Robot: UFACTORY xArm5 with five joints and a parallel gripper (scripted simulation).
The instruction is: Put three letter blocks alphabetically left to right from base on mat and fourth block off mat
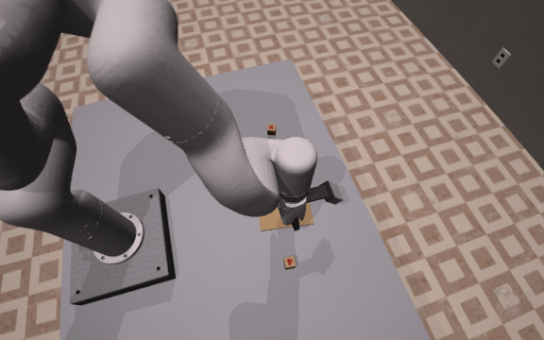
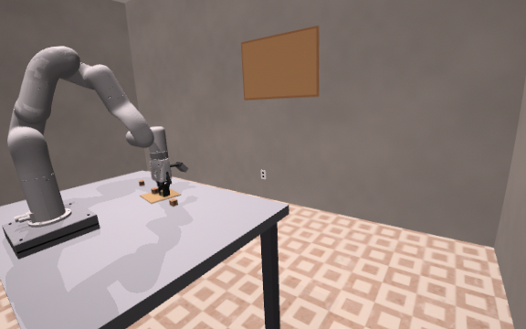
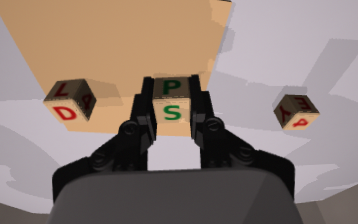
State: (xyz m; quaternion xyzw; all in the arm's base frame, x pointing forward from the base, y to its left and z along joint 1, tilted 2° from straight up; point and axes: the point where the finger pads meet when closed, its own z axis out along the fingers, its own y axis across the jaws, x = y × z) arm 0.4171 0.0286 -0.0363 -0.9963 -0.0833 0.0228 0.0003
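Now: hand 1 cm past the tan mat, 4 cm to the right of it and 3 cm above it. From my hand the other things lie so: wooden letter block 1 cm behind, 8 cm to the left, 1 cm below.
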